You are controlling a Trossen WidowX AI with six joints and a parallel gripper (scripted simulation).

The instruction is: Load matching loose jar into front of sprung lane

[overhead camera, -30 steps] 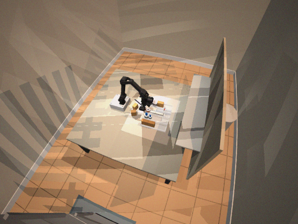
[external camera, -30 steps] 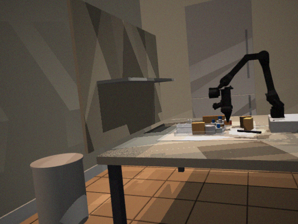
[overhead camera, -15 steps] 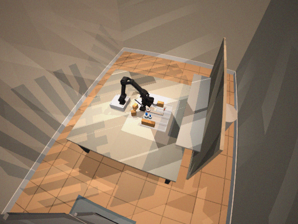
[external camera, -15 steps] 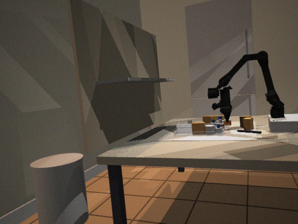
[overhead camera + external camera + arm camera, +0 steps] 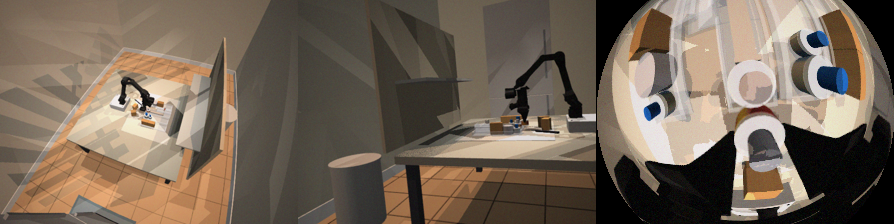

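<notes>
Now: the grey cylinder 9 cm ahead of my gripper tip, 13 cm to the left of it and 2 cm below it. Round my gripper tip: black rod (12 cm behind, 10 cm to the left, 5 cm below); then lane (19 cm ahead, 2 cm to the left, 3 cm below).
</notes>
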